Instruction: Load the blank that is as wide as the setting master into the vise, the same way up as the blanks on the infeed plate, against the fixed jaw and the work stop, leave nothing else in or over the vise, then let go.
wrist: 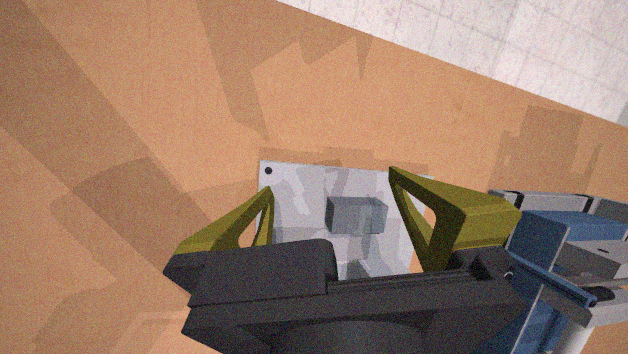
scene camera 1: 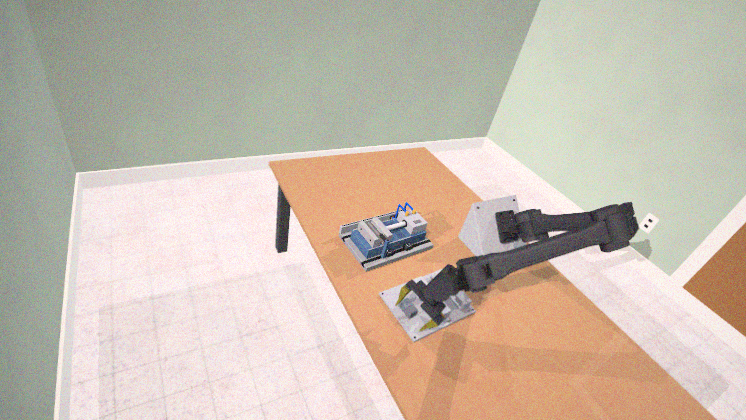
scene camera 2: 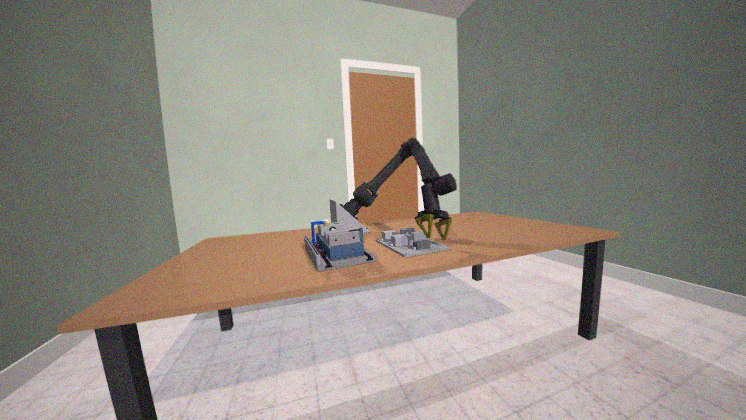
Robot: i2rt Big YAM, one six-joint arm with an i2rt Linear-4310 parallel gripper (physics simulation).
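Pixels of known places: gripper, fingertip midpoint: (wrist: pixel 328 182) (scene camera 1: pixel 407 317) (scene camera 2: pixel 436 238); arm's base at its link origin: (scene camera 1: pixel 505 226) (scene camera 2: pixel 347 213).
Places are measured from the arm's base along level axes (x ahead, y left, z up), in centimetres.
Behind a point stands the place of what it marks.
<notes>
My gripper (scene camera 1: pixel 410 316) @[x 56.9, y 22.0, z -4.5 cm] (scene camera 2: pixel 436 237) @[x 56.9, y 22.0, z -4.5 cm] (wrist: pixel 328 182) @[x 56.9, y 22.0, z -4.5 cm] is open and empty, pointing down above the infeed plate (scene camera 1: pixel 417 331) @[x 54.4, y 25.2, z -8.0 cm] (scene camera 2: pixel 406 252) @[x 56.4, y 10.4, z -8.1 cm] (wrist: pixel 295 180) @[x 55.7, y 24.1, z -8.1 cm]. A grey block (scene camera 1: pixel 409 307) @[x 53.8, y 18.3, z -5.6 cm] (scene camera 2: pixel 420 244) @[x 55.1, y 16.4, z -6.3 cm] (wrist: pixel 356 215) @[x 54.0, y 18.1, z -5.6 cm] lies on the plate and shows between the spread fingers in the wrist view, nearer the right finger. Other lighter blocks (scene camera 1: pixel 459 300) (scene camera 2: pixel 399 239) stand on the plate, partly hidden by the arm in the first scene view. The blue and grey vise (scene camera 1: pixel 404 241) @[x 41.5, y -6.7, z -4.1 cm] (scene camera 2: pixel 344 250) @[x 57.9, y -11.2, z -4.2 cm] (wrist: pixel 575 225) @[x 57.2, y -6.1, z -2.9 cm] stands beside the plate. I cannot tell which block is the setting master, and no blank is discernible between the jaws.
The vise sits on a grey base (scene camera 1: pixel 399 259) @[x 44.7, y -2.7, z -8.4 cm] (scene camera 2: pixel 341 261) @[x 60.0, y -12.6, z -7.0 cm] with raised rails. A blue bent part (scene camera 1: pixel 403 209) @[x 37.9, y -16.6, z 2.0 cm] (scene camera 2: pixel 314 229) @[x 38.3, y -19.7, z -0.2 cm] rises at its side. The arm's slanted grey mount (scene camera 1: pixel 485 224) @[x 10.0, y -1.6, z 1.8 cm] (scene camera 2: pixel 341 218) @[x 14.4, y -5.4, z -0.4 cm] stands behind the vise and plate. The table edge (scene camera 1: pixel 334 289) @[x 70.7, y 2.1, z -10.0 cm] runs close to both.
</notes>
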